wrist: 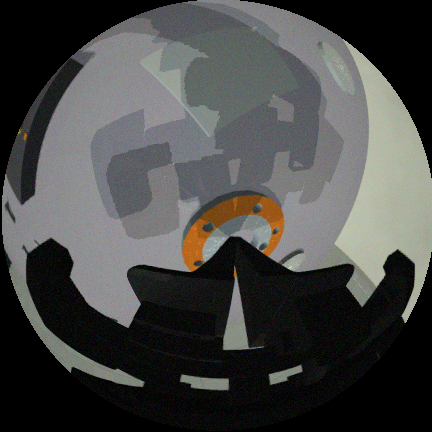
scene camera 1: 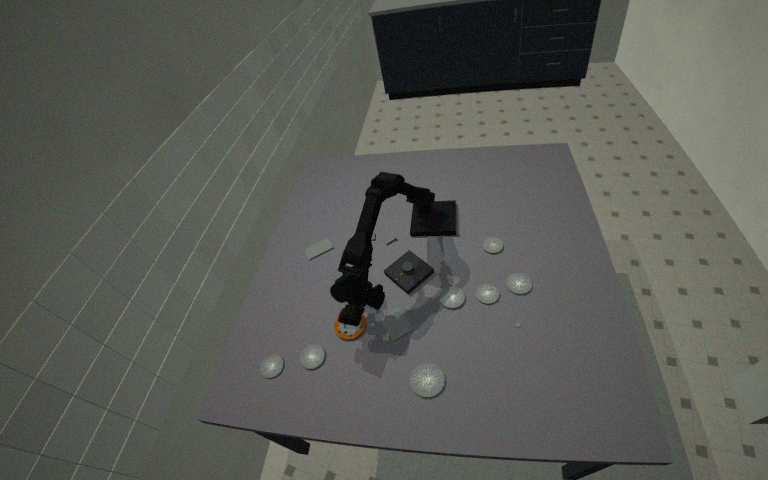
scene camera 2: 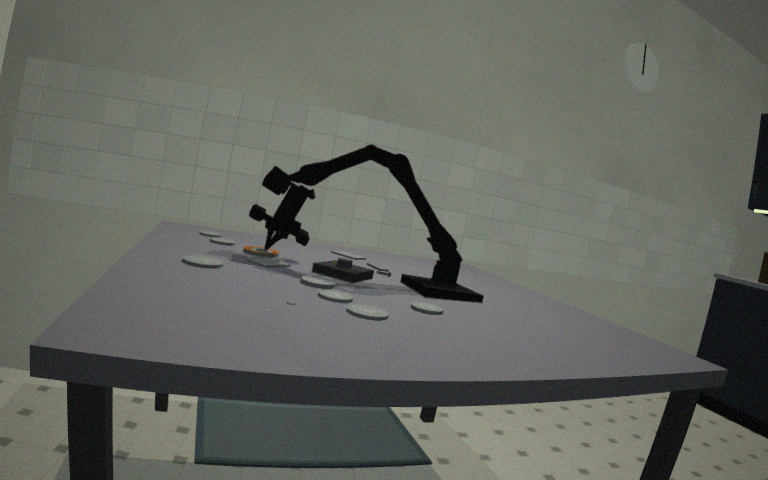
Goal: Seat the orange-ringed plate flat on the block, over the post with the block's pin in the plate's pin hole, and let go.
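Frame: origin at the arm's base, x ahead, y left, z up, level; millimetres.
Where they show: gripper, between the fingertips: [wrist: 233, 241] [scene camera 2: 265, 249]; arm's base, origin of its link: [scene camera 1: 424, 211] [scene camera 2: 444, 282].
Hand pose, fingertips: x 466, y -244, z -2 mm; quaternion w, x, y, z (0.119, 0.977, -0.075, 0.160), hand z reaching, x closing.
Note:
Each offset is from my fingertips to the centre of the thing. "pt": to the spot under its first point.
The orange-ringed plate @[9 mm ahead, 18 mm right, 12 mm down] [scene camera 1: 355, 332] [scene camera 2: 258, 250] [wrist: 225, 209] lies flat on the table, left of and in front of the block. It has a grey middle, a centre hole and small holes around its ring. My gripper [scene camera 1: 351, 320] [scene camera 2: 269, 247] [wrist: 233, 241] is shut with nothing between its fingers. Its tips point down at the plate's centre hole, and I cannot tell whether they touch it. The dark square block @[184 mm back, 177 mm left, 4 mm up] [scene camera 1: 419, 281] [scene camera 2: 334, 271] [wrist: 40, 132] with its round post @[pt 179 mm back, 176 mm left, 26 mm up] [scene camera 1: 407, 267] [scene camera 2: 344, 262] stands bare, a little way to the right.
Several silver domed discs lie around, such as one @[198 mm ahead, 225 mm left, 13 mm down] [scene camera 1: 427, 379] near the front, one @[115 mm ahead, 131 mm right, 13 mm down] [scene camera 1: 312, 356] left of it and one @[70 mm back, 317 mm left, 13 mm down] [scene camera 1: 453, 297] by the block. A grey flat card @[336 mm back, 182 mm right, 15 mm down] [scene camera 1: 318, 249] and a small bar @[338 mm back, 111 mm left, 12 mm down] [scene camera 1: 391, 241] lie behind. The arm's base [scene camera 1: 441, 219] stands behind the block.

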